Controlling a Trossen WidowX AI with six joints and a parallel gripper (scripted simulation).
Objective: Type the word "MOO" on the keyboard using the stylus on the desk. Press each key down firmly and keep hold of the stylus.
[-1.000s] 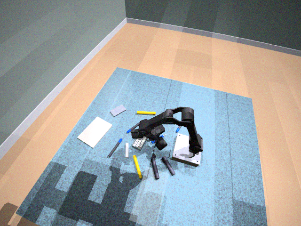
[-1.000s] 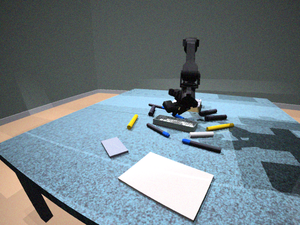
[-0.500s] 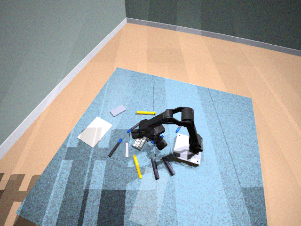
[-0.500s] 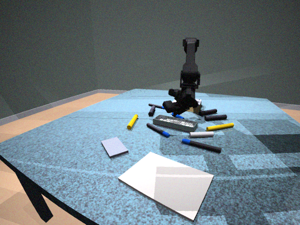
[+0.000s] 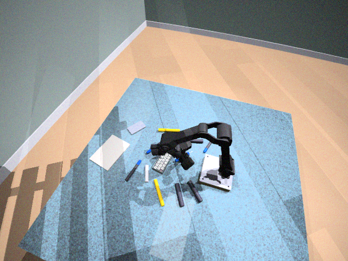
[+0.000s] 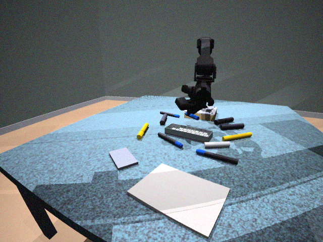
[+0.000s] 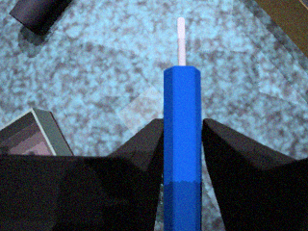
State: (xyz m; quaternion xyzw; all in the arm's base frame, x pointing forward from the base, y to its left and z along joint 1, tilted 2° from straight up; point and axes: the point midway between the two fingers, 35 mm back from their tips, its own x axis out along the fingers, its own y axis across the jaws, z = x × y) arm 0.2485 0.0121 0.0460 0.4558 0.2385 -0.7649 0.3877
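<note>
Now: gripper tip 10 mm to the left of the blue stylus and 10 mm past it. From my gripper tip the other things lie so: yellow marker: 230 mm to the left, 60 mm ahead, 50 mm below; then grey pad: 380 mm ahead, 100 mm to the right, 50 mm below; then white marker: 170 mm ahead, 160 mm to the left, 50 mm below.
</note>
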